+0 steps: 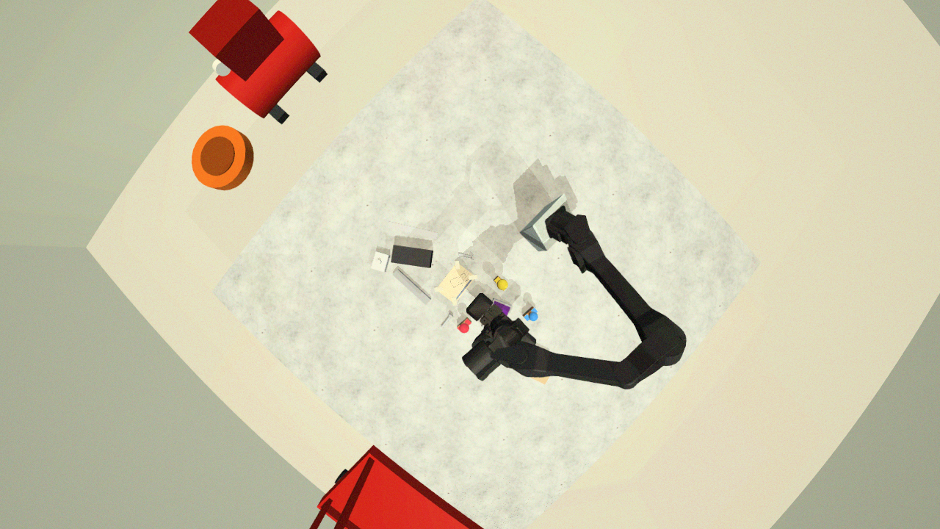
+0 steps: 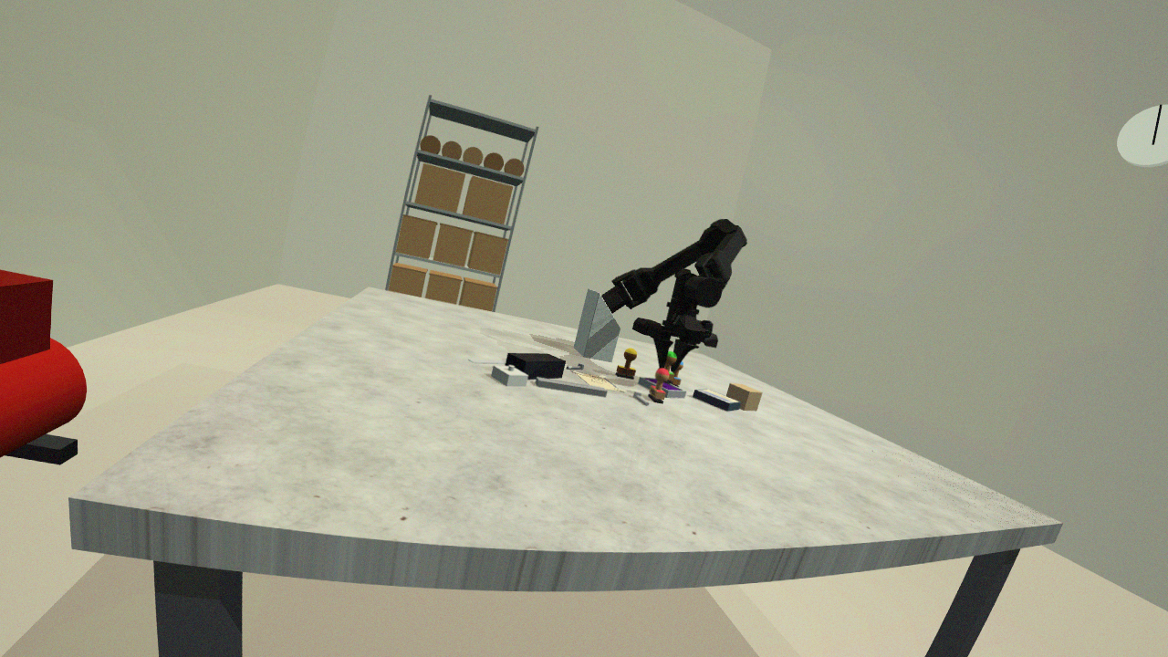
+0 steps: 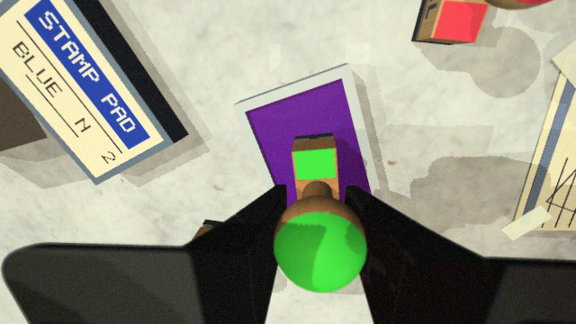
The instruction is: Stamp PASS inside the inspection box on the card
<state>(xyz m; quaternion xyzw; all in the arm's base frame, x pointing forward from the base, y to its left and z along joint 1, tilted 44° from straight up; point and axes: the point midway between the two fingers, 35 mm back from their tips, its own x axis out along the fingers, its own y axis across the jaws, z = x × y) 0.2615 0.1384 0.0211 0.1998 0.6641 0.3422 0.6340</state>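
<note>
My gripper tip is 4 cm above the purple ink pad. Round my gripper tip: green-knobbed stamp (right at my gripper tip); red-knobbed stamp (9 cm ahead, 4 cm to the right, 3 cm below); blue-knobbed stamp (8 cm behind, 5 cm to the left, 3 cm below).
</note>
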